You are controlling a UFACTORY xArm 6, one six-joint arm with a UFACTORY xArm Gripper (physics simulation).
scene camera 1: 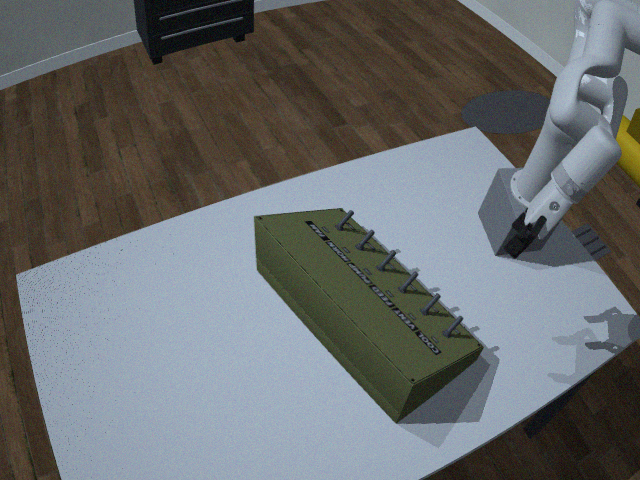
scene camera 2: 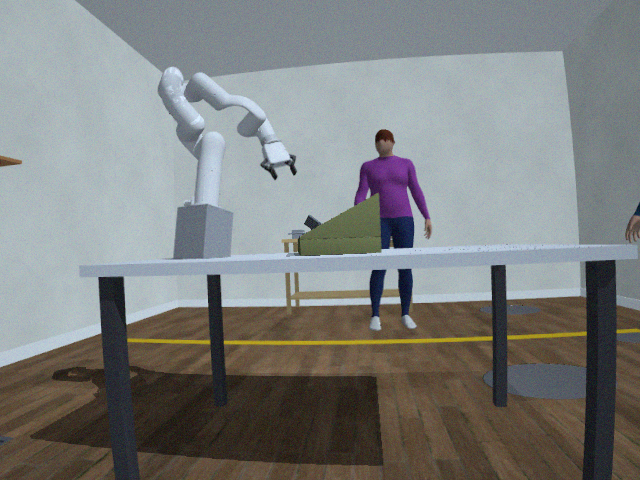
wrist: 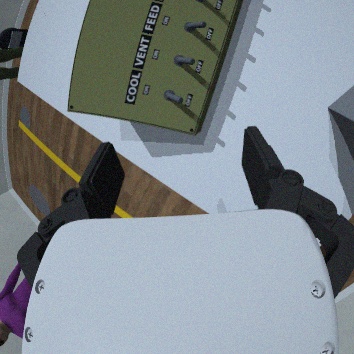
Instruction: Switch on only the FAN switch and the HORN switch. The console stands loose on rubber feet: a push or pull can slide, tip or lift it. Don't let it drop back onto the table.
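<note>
The olive-green sloped console stands flat on the table, its lever row facing the robot base. In scene camera 1 the FAN switch is at the far end, with the HORN switch beside it. All levers lean the same way; the wrist view shows the COOL switch and VENT switch leaning to OFF. FAN and HORN do not show in the wrist view. My gripper is open and empty, above the table between base and console, apart from the console.
The white table carries the grey robot base block. A person in purple stands behind the table. A dark drawer cabinet stands on the floor beyond it.
</note>
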